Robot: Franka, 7 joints.
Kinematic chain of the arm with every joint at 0, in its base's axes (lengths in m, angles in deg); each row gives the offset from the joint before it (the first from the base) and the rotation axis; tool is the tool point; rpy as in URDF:
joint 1: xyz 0 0 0.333 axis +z
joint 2: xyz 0 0 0 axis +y
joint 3: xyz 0 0 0.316 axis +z
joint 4: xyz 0.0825 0 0 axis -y
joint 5: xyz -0.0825 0 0.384 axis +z
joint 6: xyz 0 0 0 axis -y
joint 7: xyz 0.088 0 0 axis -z
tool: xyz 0 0 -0.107 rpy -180 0 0
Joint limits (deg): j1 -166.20..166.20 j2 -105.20..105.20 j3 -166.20..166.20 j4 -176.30..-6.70 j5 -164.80..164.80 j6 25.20..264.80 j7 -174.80..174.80
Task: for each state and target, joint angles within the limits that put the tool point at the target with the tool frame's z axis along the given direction. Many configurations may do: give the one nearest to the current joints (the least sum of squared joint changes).
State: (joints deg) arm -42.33 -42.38 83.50 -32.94 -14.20 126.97 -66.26
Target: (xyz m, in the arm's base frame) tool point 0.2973 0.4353 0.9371 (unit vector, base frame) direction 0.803 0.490 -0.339
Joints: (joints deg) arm -50.57 -15.69 87.55 -60.26 0.36 129.03 -66.26
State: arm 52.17 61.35 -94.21 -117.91 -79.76 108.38 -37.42
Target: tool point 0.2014 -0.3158 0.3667 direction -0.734 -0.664 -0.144
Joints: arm 68.92 44.58 -116.52 -156.10 -56.65 126.48 -37.42
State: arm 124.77 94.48 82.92 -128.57 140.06 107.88 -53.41
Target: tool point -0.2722 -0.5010 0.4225 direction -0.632 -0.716 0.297
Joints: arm 164.57 104.52 100.92 -127.43 164.80 121.81 -53.41
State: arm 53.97 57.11 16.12 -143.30 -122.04 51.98 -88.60
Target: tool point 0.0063 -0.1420 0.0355 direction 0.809 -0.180 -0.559
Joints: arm 50.91 92.94 1.86 -172.25 -126.64 71.00 -88.60
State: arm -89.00 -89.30 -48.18 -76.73 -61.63 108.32 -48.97
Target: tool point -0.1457 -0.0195 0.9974 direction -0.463 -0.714 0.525
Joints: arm -70.62 -65.59 -16.32 -101.15 -79.17 152.60 -48.97
